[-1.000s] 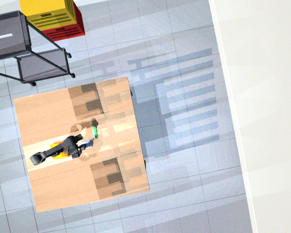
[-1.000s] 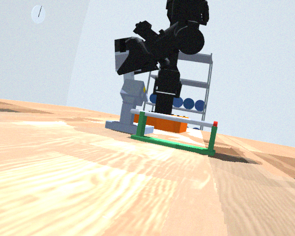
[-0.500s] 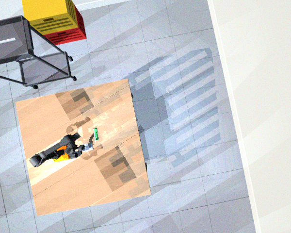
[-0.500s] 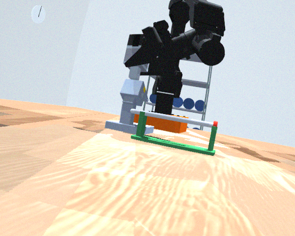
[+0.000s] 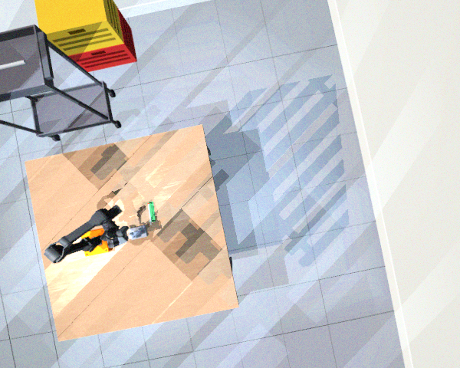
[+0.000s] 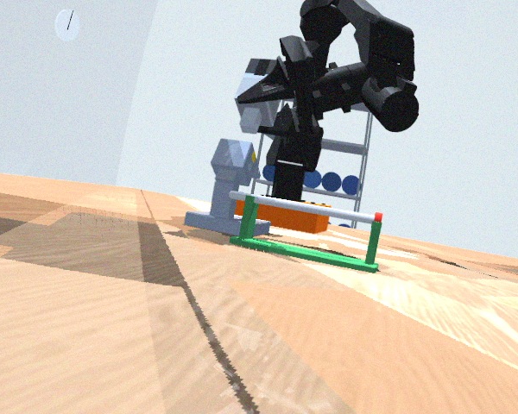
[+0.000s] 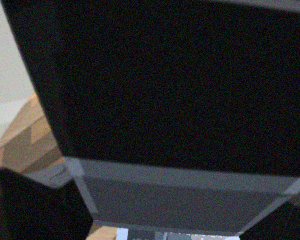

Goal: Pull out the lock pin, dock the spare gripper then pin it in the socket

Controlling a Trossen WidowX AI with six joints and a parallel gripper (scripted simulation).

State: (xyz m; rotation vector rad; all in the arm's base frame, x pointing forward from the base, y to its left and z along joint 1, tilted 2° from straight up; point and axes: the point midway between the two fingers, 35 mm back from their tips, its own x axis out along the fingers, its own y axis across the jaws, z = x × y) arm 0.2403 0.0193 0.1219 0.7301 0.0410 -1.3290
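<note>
Right now my gripper tip is 3 cm short of the mount, 2 cm to the right of it and 10 cm above it. Also, from my gripper tip: green cradle 13 cm ahead, 14 cm to the left, 13 cm below; spare gripper 1 cm behind, 1 cm to the left, 3 cm above.
</note>
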